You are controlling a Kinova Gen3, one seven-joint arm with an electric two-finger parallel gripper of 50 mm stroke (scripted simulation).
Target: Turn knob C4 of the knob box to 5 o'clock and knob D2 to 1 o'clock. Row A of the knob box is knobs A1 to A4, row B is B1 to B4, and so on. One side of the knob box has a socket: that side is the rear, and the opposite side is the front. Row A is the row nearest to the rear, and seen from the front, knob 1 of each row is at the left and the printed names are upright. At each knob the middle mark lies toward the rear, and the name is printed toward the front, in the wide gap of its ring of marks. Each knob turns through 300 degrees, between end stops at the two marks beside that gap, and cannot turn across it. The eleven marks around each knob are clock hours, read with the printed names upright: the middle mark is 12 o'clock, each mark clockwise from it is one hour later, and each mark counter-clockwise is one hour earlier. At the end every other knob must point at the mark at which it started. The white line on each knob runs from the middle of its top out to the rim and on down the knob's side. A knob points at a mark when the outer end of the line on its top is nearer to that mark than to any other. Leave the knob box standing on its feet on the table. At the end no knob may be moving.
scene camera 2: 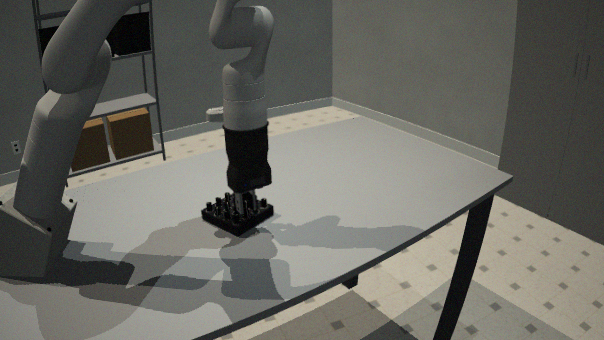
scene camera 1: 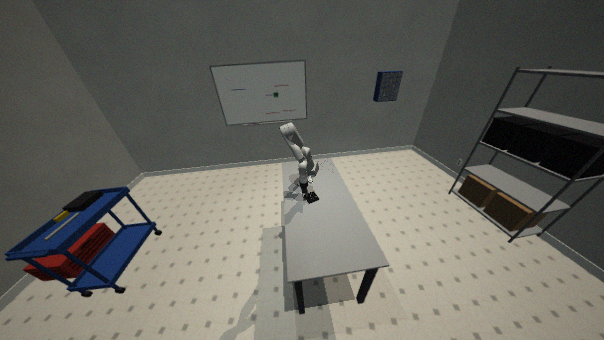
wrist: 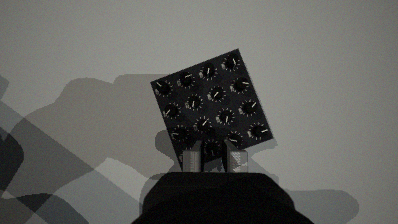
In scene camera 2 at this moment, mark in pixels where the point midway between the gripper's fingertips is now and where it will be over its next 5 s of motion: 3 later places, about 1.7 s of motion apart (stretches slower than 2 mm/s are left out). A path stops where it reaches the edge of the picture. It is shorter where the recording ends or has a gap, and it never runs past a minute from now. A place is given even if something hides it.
My gripper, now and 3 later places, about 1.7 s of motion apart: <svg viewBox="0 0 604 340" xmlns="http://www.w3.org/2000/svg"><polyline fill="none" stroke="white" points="246,210 242,201 224,189 216,192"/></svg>
